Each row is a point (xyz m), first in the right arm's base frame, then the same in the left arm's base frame.
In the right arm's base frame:
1: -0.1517 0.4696 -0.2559
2: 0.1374 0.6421 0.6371
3: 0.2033 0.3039 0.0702
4: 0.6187 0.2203 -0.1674
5: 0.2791 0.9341 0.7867
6: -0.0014 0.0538 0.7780
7: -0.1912 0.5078 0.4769
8: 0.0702 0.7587 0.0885
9: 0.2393 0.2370 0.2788
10: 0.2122 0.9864 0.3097
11: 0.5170 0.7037 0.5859
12: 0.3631 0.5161 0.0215
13: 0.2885 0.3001 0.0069
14: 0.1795 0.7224 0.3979
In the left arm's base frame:
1: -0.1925 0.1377 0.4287
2: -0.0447 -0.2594 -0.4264
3: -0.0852 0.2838 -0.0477
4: 0.2315 0.6520 -0.0394
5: 0.2113 -0.4799 -0.5428
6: -0.5364 0.0543 -0.6387
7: -0.3469 -0.2419 -0.1813
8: 0.0843 -0.1307 0.1082
9: -0.1399 0.2568 -0.2612
10: 0.2873 -0.3351 -0.0868
11: 0.2950 -0.1021 -0.5281
12: 0.1762 0.2219 -0.0198
13: -0.0092 0.3558 -0.0300
14: 0.0844 -0.1915 -0.2163

